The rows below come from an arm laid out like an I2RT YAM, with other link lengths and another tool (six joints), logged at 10 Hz.
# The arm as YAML. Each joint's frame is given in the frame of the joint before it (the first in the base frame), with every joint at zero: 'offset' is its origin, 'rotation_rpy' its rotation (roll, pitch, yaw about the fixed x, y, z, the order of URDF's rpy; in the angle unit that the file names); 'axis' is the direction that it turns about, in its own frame. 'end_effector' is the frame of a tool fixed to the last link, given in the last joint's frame.
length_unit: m
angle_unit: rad
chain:
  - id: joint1
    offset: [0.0, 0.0, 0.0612]
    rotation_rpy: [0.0, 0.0, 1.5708]
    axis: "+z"
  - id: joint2
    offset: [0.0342, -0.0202, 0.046]
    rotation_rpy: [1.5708, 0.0, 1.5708]
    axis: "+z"
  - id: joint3
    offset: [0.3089, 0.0, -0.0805]
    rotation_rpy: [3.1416, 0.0, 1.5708]
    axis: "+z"
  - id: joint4
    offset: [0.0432, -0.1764, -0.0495]
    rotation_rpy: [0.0, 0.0, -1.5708]
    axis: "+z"
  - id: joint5
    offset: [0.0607, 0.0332, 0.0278]
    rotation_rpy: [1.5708, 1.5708, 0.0]
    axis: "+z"
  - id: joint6
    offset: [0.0, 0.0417, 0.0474]
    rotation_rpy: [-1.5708, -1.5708, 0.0]
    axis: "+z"
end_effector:
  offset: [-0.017, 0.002, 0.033]
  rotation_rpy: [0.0, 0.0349, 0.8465]
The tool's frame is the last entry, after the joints.
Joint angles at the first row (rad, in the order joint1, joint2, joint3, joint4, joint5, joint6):
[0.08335, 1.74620, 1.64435, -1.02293, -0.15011, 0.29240]
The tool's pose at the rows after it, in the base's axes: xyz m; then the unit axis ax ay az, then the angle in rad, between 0 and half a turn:
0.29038, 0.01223, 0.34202, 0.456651, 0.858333, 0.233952, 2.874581
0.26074, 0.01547, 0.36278, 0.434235, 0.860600, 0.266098, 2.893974
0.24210, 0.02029, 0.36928, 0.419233, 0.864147, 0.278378, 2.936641
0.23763, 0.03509, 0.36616, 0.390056, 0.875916, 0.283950, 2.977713
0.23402, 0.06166, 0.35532, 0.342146, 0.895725, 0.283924, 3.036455
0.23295, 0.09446, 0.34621, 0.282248, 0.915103, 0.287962, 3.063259
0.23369, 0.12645, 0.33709, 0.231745, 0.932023, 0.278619, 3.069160
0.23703, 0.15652, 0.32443, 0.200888, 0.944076, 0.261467, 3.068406
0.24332, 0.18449, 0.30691, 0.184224, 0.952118, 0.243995, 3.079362
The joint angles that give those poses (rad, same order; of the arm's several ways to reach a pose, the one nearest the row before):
[0.08295, 1.65618, 1.65657, -1.06528, -0.20772, 0.27789]
[0.08298, 1.57149, 1.66993, -1.14158, -0.28095, 0.25808]
[0.09477, 1.52989, 1.67066, -1.20299, -0.32713, 0.24813]
[0.15089, 1.52531, 1.65194, -1.20639, -0.34923, 0.24130]
[0.25808, 1.53105, 1.60238, -1.17855, -0.36144, 0.23786]
[0.38662, 1.54860, 1.56387, -1.11335, -0.35764, 0.23593]
[0.50755, 1.58598, 1.55277, -1.06181, -0.31949, 0.23671]
[0.60905, 1.64091, 1.54972, -1.01260, -0.26607, 0.25504]
[0.68264, 1.71341, 1.54978, -0.96344, -0.22870, 0.27904]

